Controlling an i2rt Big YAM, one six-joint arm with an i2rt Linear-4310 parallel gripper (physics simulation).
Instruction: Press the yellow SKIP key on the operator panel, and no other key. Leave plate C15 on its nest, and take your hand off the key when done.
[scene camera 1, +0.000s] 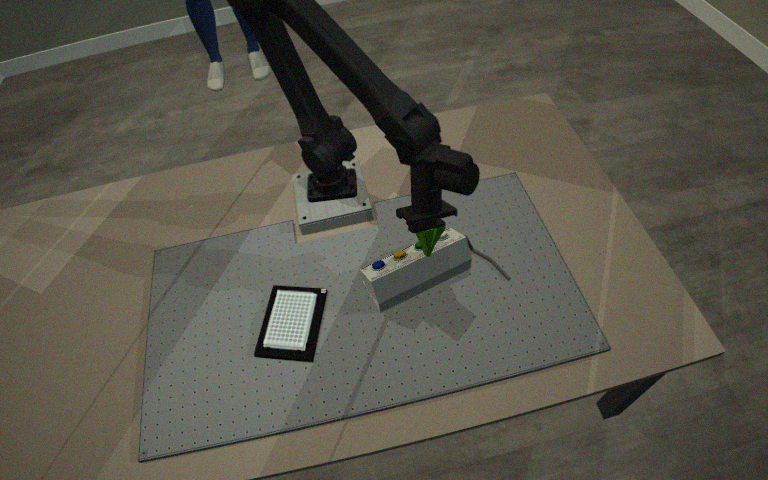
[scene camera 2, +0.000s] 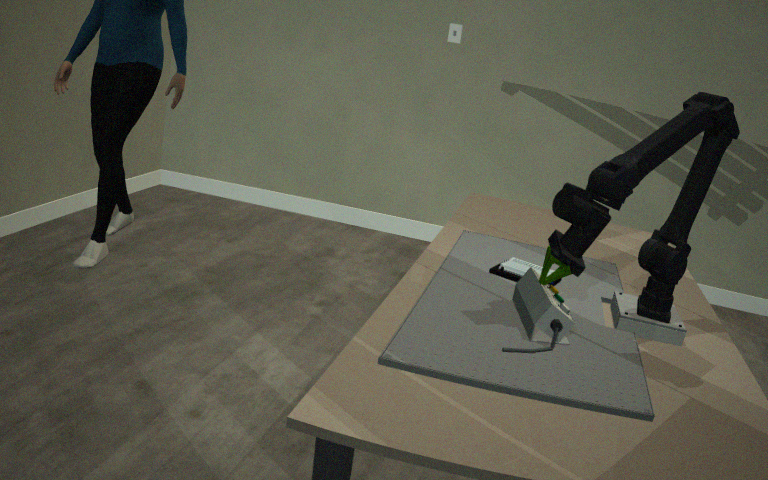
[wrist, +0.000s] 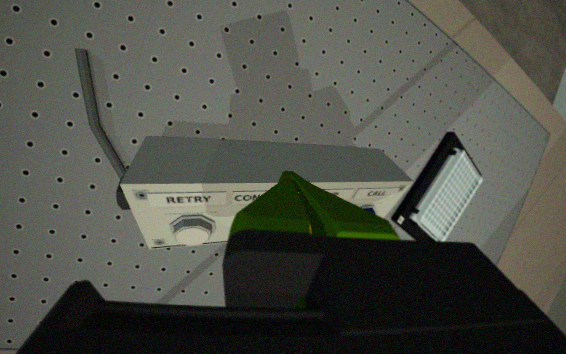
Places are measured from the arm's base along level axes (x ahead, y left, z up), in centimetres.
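Pixels of known places: gripper, fingertip midpoint: (scene camera 1: 427, 255) (scene camera 2: 541, 283) (wrist: 286, 179); arm's base, link origin: (scene camera 1: 332, 187) (scene camera 2: 652, 311).
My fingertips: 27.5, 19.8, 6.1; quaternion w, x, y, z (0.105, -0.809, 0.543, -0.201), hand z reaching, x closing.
Note:
Ahead of a thing's pixels: the offset from my fingertips to its top centre, as dx, dy, dz. "*": to the spot under its first point.
My gripper (scene camera 1: 428, 254) (scene camera 2: 543, 281) (wrist: 286, 179) is shut and empty, its green fingertips pointing down at the operator panel {-1.3, -2.1, -0.6} (scene camera 1: 419, 280) (scene camera 2: 529, 305) (wrist: 250, 160). In the wrist view the tips lie over the panel's upper edge, between the CONTINUE and SKIP labels, covering part of both; contact cannot be told. The yellow SKIP key {-2.4, -5.3, -1.5} (scene camera 1: 399, 255) (scene camera 2: 553, 289) shows beside the fingers in scene camera 1; in the wrist view they nearly hide it. Plate C15 {+7.4, -29.0, -6.4} (scene camera 1: 289, 319) (scene camera 2: 523, 264) (wrist: 450, 195) sits on its black nest {* +15.1, -29.3, -7.8} (scene camera 1: 288, 355) (scene camera 2: 502, 273) (wrist: 425, 180).
The blue CALL key {-0.5, -9.9, -1.5} (scene camera 1: 378, 264) (wrist: 369, 211), green key {-4.4, -0.7, -1.5} (scene camera 1: 419, 246) (scene camera 2: 559, 297) and white RETRY key {-6.3, +3.9, -1.5} (wrist: 193, 233) share the panel. The green key is partly covered in scene camera 1. A grey cable {* -2.6, +14.7, -8.3} (scene camera 1: 492, 260) (scene camera 2: 526, 349) (wrist: 90, 100) leaves the panel's RETRY end. A person (scene camera 2: 124, 101) stands beyond the table.

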